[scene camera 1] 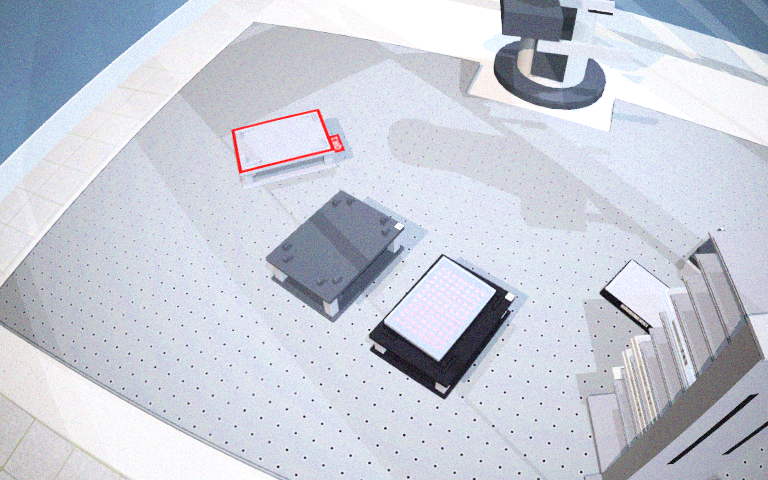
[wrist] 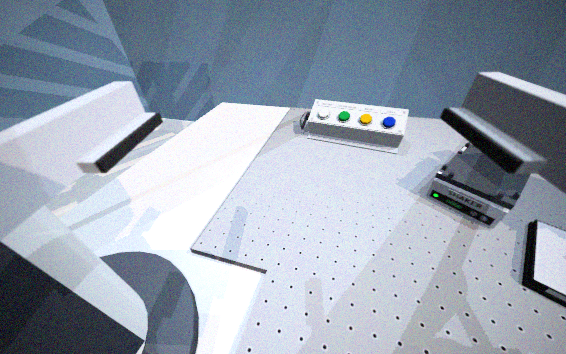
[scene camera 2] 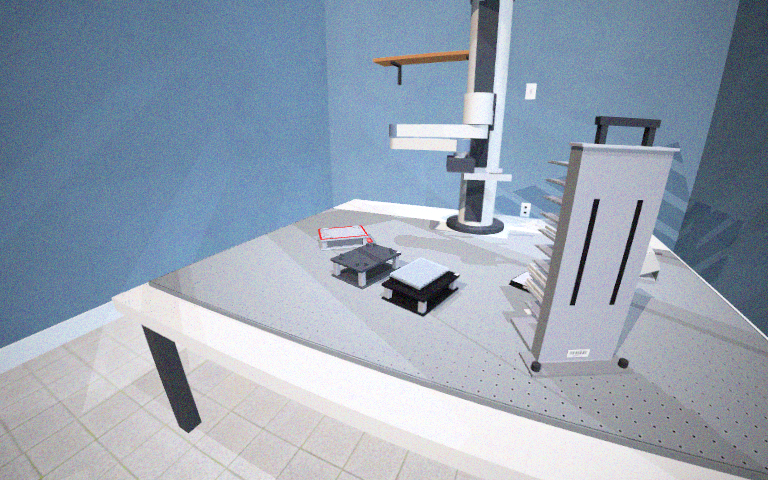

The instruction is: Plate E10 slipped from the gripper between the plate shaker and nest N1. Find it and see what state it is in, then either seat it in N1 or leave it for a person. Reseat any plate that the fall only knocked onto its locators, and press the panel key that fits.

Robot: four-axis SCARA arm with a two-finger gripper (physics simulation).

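Frame: origin at the arm's base, x ahead, y left, z up, level; millimetres.
Where they show: gripper, between the fingertips: (scene camera 1: 622, 30) (wrist: 296, 98) (scene camera 2: 506, 174); arm's base, origin of its link: (scene camera 1: 549, 75) (scene camera 2: 474, 225).
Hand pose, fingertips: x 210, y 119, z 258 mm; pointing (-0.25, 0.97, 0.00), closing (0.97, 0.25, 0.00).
Note:
Things, the pixels of their top centre, and the offset from my fingertips. "spot": a spot on its surface instead.
- control panel, centre of its top: (wrist: 357, 106) 41 mm ahead, 431 mm left, 162 mm down
- plate shaker, a spot on its surface: (wrist: 465, 197) spot: 220 mm ahead, 211 mm left, 211 mm down
- plate with pinkish wells, centre of its top: (scene camera 1: 441, 303) (scene camera 2: 420, 269) 480 mm ahead, 144 mm right, 180 mm down
- black nest, centre of its top: (scene camera 1: 444, 312) (scene camera 2: 422, 276) 481 mm ahead, 138 mm right, 197 mm down
- dark grey nest, centre of its top: (scene camera 1: 334, 236) (scene camera 2: 366, 251) 428 mm ahead, 318 mm right, 182 mm down
- low black-edged device with a white top, centre of its top: (scene camera 1: 649, 297) (scene camera 2: 540, 283) 331 mm ahead, 137 mm left, 231 mm down
My gripper (scene camera 1: 600, 8) (scene camera 2: 487, 174) (wrist: 296, 98) is open and empty, high near the arm's column. The control panel (wrist: 356, 127) has white, green, yellow and blue keys. The plate shaker (wrist: 465, 197) shows a green light; a finger partly hides its top. A plate with pinkish wells (scene camera 1: 440, 308) (scene camera 2: 420, 273) lies off-centre on a black nest (scene camera 1: 453, 376) (scene camera 2: 421, 297); I cannot tell whether it is tilted. A dark grey nest (scene camera 1: 334, 243) (scene camera 2: 367, 257) bears no plate. I cannot read which nest is N1 or identify plate E10.
A red-outlined stand (scene camera 1: 283, 138) (scene camera 2: 342, 232) is beyond the grey nest. A tall plate rack (scene camera 1: 730, 390) (scene camera 2: 608, 237) rises at the right, its shelves projecting. Beside it lies a low black-edged device with a white top (scene camera 1: 634, 285) (scene camera 2: 519, 280) (wrist: 552, 257). The arm column (scene camera 2: 484, 62) stands behind.

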